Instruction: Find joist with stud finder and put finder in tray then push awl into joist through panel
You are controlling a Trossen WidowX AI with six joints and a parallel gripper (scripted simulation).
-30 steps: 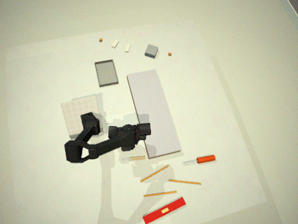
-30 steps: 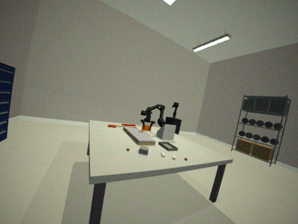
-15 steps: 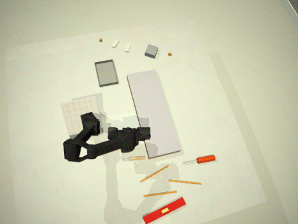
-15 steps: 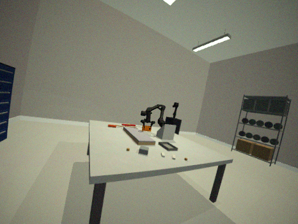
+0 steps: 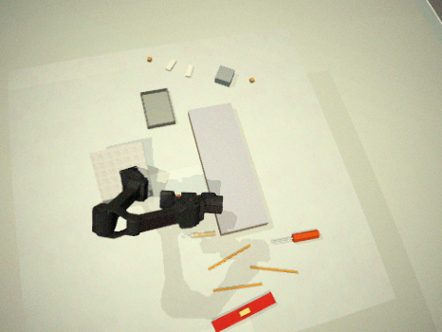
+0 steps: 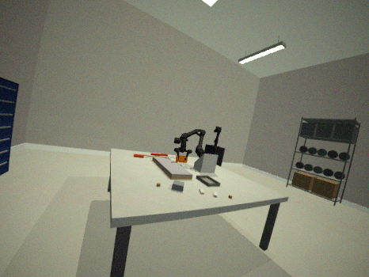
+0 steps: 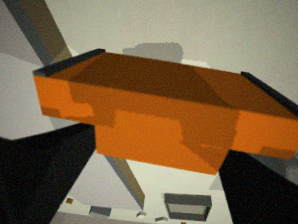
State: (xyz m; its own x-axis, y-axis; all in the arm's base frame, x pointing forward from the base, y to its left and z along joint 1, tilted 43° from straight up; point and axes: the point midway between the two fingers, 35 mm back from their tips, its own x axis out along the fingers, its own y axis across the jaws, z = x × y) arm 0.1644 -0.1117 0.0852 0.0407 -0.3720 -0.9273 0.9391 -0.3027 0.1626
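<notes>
Right now my gripper tip is 10 mm past the orange stud finder. From my gripper tip the other things lie so: grey tray 430 mm to the left, 60 mm below, 10 mm ahead; then awl 120 mm to the right, 70 mm below; then small light 20 mm to the left, 20 mm behind.
</notes>
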